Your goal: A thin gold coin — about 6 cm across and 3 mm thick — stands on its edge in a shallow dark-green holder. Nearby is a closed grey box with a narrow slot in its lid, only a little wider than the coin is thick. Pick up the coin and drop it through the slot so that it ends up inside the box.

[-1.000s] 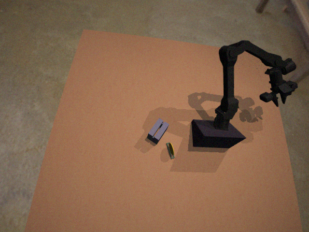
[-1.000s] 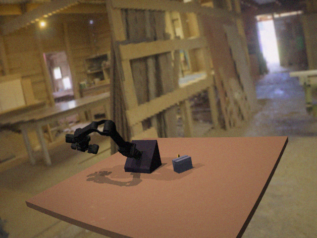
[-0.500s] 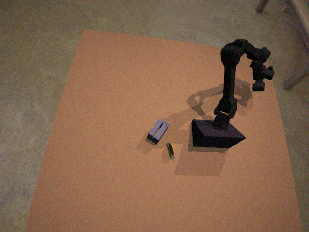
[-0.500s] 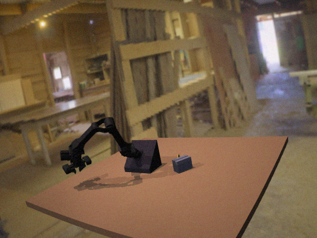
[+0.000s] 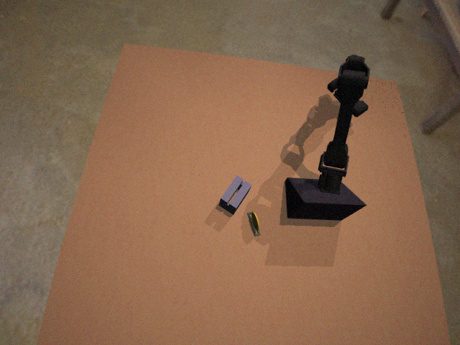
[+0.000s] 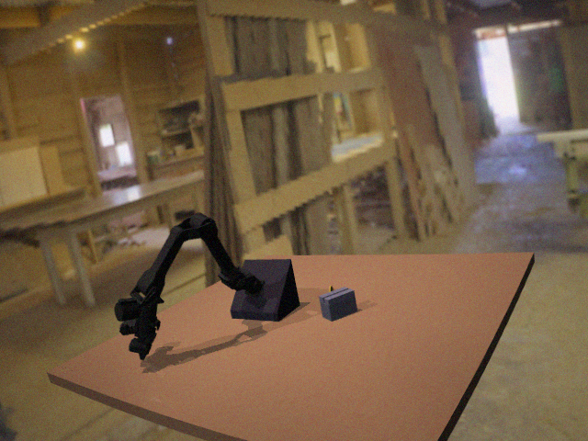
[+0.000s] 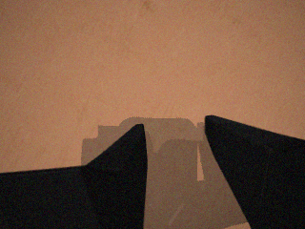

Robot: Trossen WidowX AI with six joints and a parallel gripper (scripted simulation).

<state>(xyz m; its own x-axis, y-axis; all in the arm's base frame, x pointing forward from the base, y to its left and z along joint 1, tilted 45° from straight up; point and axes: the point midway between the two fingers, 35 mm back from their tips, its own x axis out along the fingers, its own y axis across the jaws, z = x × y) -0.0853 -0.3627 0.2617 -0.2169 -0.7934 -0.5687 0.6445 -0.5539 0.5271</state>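
Now: the gold coin 59 cm to the left of my gripper tip, 33 cm ahead of it and 2 cm above it.
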